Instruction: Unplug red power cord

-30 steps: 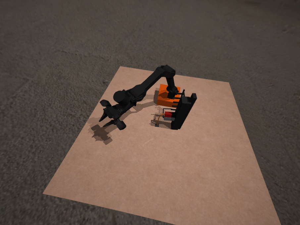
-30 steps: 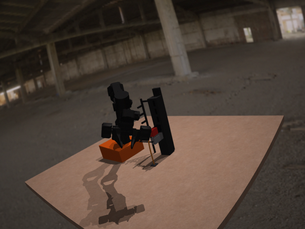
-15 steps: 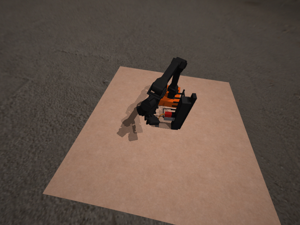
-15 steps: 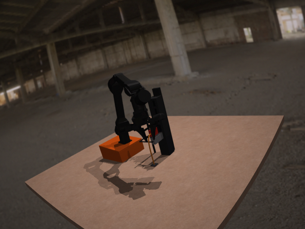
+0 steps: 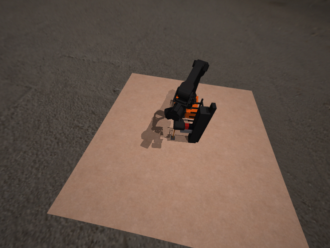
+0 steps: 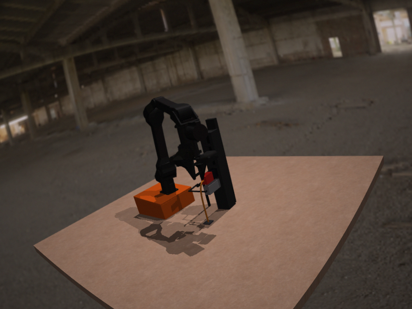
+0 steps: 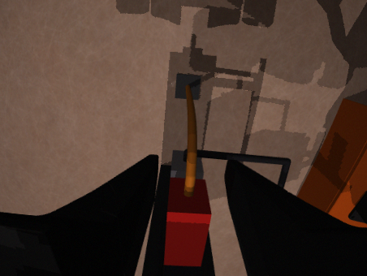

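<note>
Now: gripper tip 70 mm to the right of the red plug, 20 mm past it and 10 mm above it.
</note>
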